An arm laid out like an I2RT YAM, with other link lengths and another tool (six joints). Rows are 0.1 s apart.
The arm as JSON. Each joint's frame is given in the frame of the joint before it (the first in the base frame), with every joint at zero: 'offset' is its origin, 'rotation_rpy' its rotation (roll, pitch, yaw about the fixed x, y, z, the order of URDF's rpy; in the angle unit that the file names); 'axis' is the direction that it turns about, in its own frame. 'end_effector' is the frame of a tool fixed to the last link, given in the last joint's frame.
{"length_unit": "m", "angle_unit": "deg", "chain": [
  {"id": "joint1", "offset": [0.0, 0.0, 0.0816], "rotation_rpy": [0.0, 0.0, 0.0], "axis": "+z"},
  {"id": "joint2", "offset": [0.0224, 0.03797, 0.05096], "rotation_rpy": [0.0, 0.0, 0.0], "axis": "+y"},
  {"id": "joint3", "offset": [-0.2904, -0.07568, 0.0], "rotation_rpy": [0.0, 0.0, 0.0], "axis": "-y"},
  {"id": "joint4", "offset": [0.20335, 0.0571, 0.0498], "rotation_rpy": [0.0, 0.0, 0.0], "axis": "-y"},
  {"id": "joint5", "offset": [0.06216, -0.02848, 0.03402], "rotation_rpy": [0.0, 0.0, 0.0], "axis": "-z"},
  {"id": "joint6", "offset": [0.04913, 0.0, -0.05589], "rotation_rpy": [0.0, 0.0, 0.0], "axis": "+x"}
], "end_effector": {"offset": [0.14, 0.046, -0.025], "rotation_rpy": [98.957, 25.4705, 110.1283]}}
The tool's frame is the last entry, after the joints.
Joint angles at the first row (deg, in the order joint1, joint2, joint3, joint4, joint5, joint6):
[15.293, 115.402, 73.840, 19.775, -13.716, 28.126]
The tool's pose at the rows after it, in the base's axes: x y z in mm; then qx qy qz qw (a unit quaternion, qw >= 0):
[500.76, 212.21, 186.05, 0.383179, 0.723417, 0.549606, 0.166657]
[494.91, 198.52, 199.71, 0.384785, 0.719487, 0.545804, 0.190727]
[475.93, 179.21, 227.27, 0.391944, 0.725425, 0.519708, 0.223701]
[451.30, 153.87, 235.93, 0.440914, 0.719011, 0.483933, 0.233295]
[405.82, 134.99, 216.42, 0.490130, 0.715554, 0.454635, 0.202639]
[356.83, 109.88, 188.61, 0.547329, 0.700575, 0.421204, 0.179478]
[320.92, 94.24, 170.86, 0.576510, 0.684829, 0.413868, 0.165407]
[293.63, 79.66, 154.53, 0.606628, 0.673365, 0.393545, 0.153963]
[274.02, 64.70, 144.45, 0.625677, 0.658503, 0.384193, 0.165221]
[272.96, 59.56, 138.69, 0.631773, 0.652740, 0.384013, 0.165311]
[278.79, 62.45, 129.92, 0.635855, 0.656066, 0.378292, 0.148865]
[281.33, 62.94, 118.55, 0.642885, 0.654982, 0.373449, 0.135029]
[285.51, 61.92, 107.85, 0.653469, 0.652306, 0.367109, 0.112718]
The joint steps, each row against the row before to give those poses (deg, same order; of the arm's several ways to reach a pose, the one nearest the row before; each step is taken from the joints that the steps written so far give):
[-0.350, -1.138, -1.064, -0.962, 3.514, -1.403]
[-0.703, -3.499, -2.361, 0.172, 1.672, -0.968]
[-0.089, -7.455, -0.980, -6.748, 4.121, -2.637]
[-0.001, -6.686, -1.397, -9.138, 5.699, 1.565]
[-0.264, -7.026, -7.021, -6.425, 1.604, 3.426]
[-0.699, -7.470, -9.026, -4.834, 2.368, 4.302]
[-1.315, -6.250, -7.854, -0.886, -0.250, 2.651]
[-1.144, -4.138, -4.311, -3.340, 0.701, 1.936]
[-0.882, -4.569, -4.647, -0.537, 1.930, 1.320]
[-1.492, 0.059, -1.603, 1.576, -0.695, -0.171]
[-0.617, 3.514, 0.437, 1.324, -1.496, -0.178]
[-0.787, 2.807, -0.789, 2.020, -1.221, 0.175]
[-1.932, 3.694, 0.522, 0.796, -2.463, -0.260]

